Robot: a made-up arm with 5 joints.
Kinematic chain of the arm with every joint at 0, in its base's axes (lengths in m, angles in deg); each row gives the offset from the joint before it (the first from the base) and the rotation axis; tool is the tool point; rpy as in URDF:
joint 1: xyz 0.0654 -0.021 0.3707 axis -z
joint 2: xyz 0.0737 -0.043 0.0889 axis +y
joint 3: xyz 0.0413 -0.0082 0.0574 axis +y
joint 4: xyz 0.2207 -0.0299 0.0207 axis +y
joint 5: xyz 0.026 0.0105 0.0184 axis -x
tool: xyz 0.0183 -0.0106 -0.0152 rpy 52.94 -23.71 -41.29
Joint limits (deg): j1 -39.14..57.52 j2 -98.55..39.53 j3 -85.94..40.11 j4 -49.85..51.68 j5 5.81..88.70
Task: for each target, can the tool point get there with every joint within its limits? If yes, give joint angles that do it. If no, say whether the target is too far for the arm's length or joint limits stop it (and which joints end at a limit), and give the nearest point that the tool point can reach.
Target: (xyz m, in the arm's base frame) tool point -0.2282 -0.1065 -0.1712
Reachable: no: too far | nearest point 0.0926 -0.2288 0.2160 | short by 0.517 m
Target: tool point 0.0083 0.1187 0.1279
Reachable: no: joint limits stop it (at a limit: joint 1, joint 2, joint 3, joint 4, joint 5) | nearest point 0.2542 0.0261 0.2281 | short by 0.281 m
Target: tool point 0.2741 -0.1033 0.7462
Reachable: yes | joints -1.48 -38.49 -6.45 -37.66 32.24
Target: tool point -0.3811 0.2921 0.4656
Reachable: no: too far | nearest point -0.1614 0.1380 0.4783 | short by 0.269 m
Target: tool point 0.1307 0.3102 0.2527
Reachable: no: joint limits stop it (at a limit: joint 1, joint 5) | nearest point 0.3190 0.0788 0.2527 | short by 0.298 m
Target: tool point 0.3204 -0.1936 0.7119
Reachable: yes | joints 17.29 26.44 -75.33 20.52 62.88
